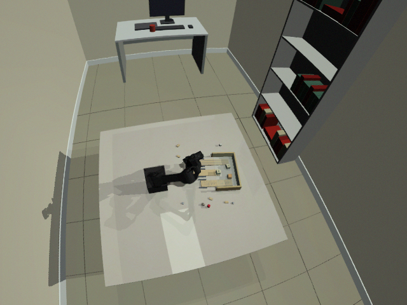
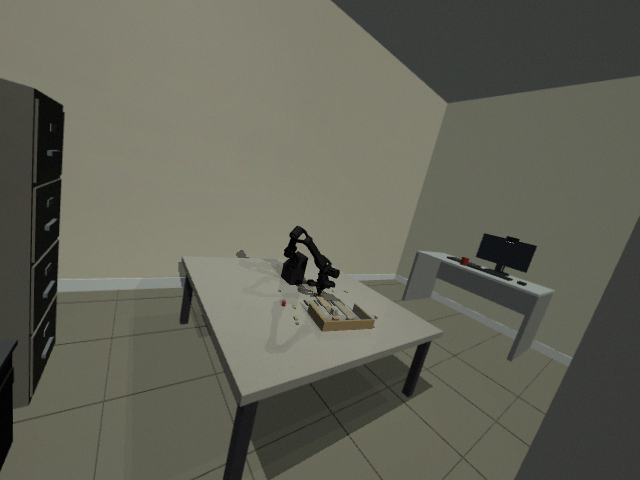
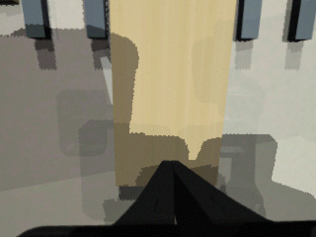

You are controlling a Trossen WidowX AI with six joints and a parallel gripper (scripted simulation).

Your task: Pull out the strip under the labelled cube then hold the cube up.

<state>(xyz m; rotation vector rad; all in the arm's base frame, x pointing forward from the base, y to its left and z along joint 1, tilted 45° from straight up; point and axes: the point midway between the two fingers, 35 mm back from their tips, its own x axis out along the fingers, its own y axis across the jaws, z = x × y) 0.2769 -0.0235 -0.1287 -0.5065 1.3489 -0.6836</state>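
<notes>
My gripper tip is 110 mm short of the wooden strip and 20 mm to the left of it. Also, from my gripper tip: wooden chip (290 mm to the right, 230 mm ahead).
</notes>
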